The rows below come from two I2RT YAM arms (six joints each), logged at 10 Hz.
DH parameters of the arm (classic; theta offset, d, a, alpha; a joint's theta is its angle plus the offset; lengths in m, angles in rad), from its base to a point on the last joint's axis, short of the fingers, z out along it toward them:
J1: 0 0.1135 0.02 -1.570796
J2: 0 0 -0.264 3.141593
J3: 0.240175 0 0.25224 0
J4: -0.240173 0 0.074 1.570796
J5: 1.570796 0 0 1.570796
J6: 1.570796 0.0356 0 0
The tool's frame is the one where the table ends.
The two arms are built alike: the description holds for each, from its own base.
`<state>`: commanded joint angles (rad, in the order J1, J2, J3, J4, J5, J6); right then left.
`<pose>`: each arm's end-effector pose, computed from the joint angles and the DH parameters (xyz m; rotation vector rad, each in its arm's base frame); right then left.
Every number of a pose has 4 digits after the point. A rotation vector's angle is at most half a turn.
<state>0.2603 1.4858 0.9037 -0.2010 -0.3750 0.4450 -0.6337 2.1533 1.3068 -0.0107 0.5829 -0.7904</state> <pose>0.2973 0.0927 0.2164 0.0331 2.4223 0.7766 0.3433 -0.2766 0.1118 0.0893 2.7040 -1.2654</pose>
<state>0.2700 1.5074 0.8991 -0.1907 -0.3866 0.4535 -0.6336 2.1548 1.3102 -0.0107 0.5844 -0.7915</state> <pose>0.2983 0.0965 0.2095 0.0303 2.4422 0.7958 0.3439 -0.2770 0.1121 0.0893 2.7026 -1.2684</pose>
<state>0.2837 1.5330 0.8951 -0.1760 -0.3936 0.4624 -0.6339 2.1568 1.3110 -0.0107 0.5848 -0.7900</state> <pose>0.2995 0.1015 0.2019 0.0252 2.4619 0.8114 0.3439 -0.2772 0.1115 0.0914 2.7034 -1.2679</pose>
